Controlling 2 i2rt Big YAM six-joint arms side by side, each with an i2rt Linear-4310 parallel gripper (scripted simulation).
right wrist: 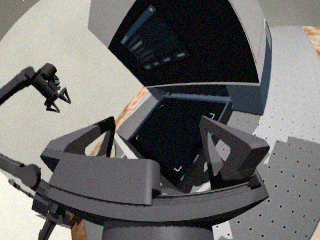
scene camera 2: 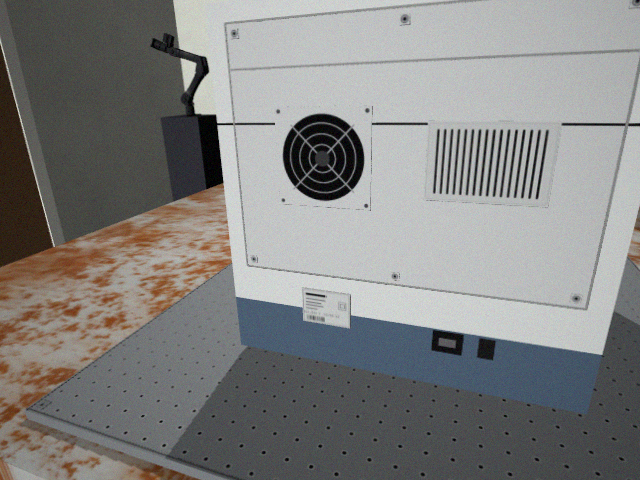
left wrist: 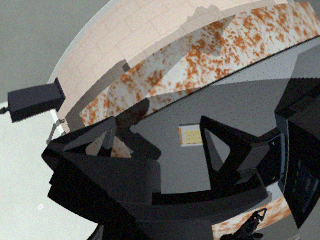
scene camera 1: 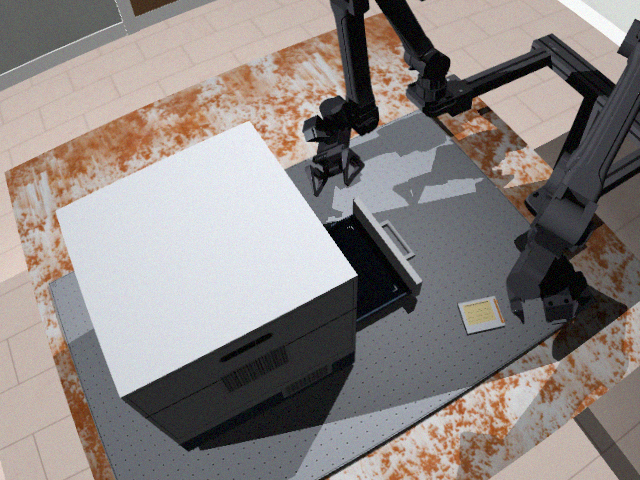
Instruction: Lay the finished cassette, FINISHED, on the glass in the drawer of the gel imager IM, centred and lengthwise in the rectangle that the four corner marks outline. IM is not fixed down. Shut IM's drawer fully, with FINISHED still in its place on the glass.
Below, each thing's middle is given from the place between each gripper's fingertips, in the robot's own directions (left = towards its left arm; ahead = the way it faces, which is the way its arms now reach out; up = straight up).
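Labels:
Measured from the finished cassette (scene camera 1: 484, 314), my left hand (scene camera 1: 548, 317) is 290 mm above it. That same hand is also 140 mm to the left of the cassette and 40 mm past it.
My right hand (scene camera 1: 330, 190) is 160 mm above the finished cassette, and it is 150 mm past it and 420 mm to the right of it.

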